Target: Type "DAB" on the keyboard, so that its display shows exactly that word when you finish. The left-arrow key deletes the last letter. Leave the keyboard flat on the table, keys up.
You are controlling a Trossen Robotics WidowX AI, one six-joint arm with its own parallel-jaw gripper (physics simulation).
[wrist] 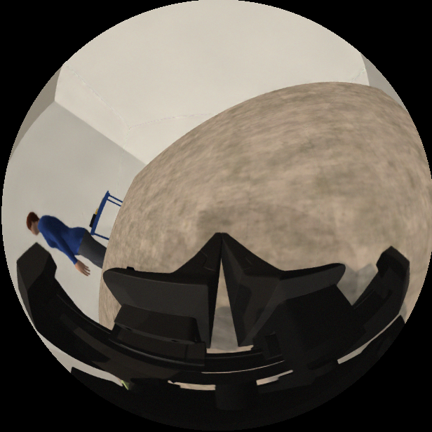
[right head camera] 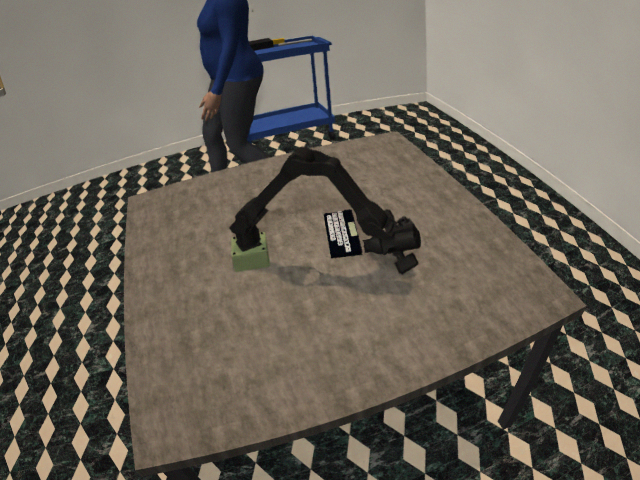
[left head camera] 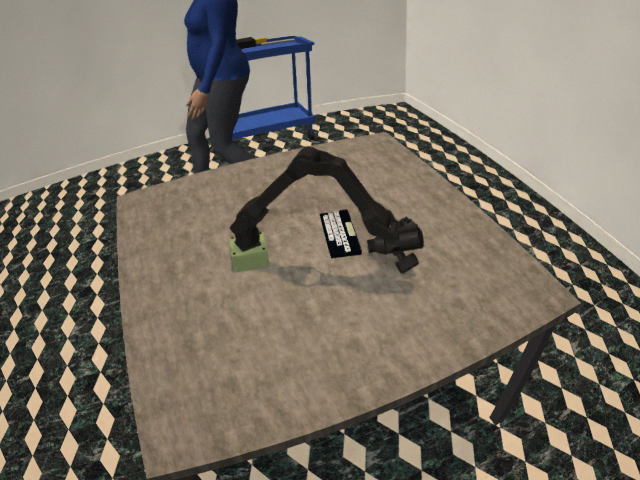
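Observation:
The black keyboard (left head camera: 332, 251) (right head camera: 336, 251) with rows of white keys lies flat on the table, keys up. Its pale display (left head camera: 350, 228) (right head camera: 353, 228) is on the right side in both head views; the letters on it are too small to read. My gripper (left head camera: 407, 262) (right head camera: 407, 262) (wrist: 220, 237) is shut and empty. It hangs above the table to the right of the keyboard, past the display side, and apart from it. The keyboard does not show in the wrist view, where bare table is seen past the fingertips.
The arm rises from a green base block (left head camera: 250, 259) (right head camera: 251, 259) left of the keyboard and arches over the table (left head camera: 310, 361) (right head camera: 310, 361). A person in blue (left head camera: 219, 46) (right head camera: 232, 46) stands behind the table, beside a blue cart (left head camera: 308, 77) (right head camera: 327, 77).

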